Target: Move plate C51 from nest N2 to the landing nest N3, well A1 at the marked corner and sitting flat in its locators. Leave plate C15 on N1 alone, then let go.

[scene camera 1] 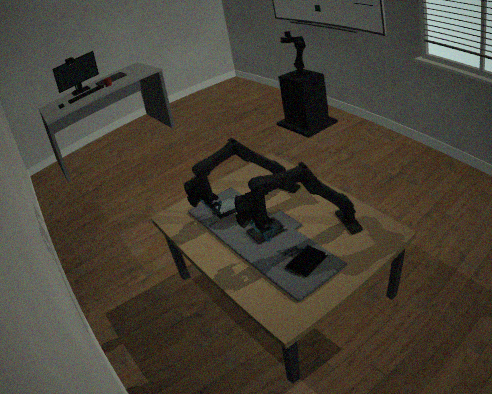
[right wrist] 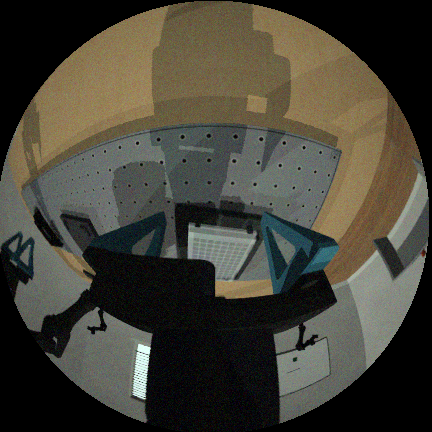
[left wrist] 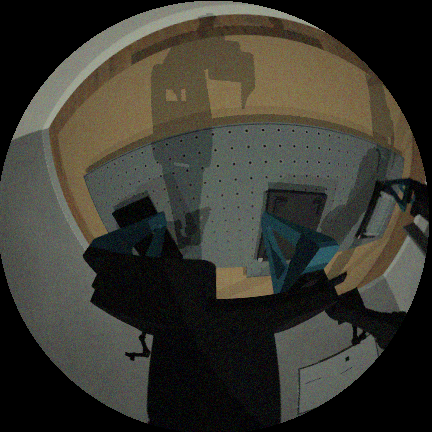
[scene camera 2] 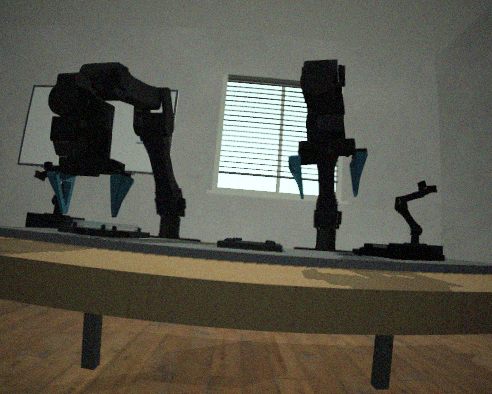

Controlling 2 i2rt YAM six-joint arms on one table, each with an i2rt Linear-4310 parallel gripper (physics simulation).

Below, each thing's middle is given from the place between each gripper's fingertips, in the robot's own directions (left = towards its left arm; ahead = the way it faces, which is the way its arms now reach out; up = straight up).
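With the pale gridded plate (right wrist: 226, 247), my right hand is 100 mm past it and 20 mm above it. Going by their middles, the pale gridded plate is the nearest to my right hand of the things named here. The dark nest (left wrist: 304, 208) is 100 mm behind my right hand, 310 mm to the left of it and 30 mm below it.
The dark nest is also 110 mm behind my left hand, 130 mm to the right of it and 100 mm below it. By their middles, the dark nest is the nearest to my left hand of the things named here. The pale gridded plate is 100 mm behind my left hand, 430 mm to the right of it and 90 mm below it.
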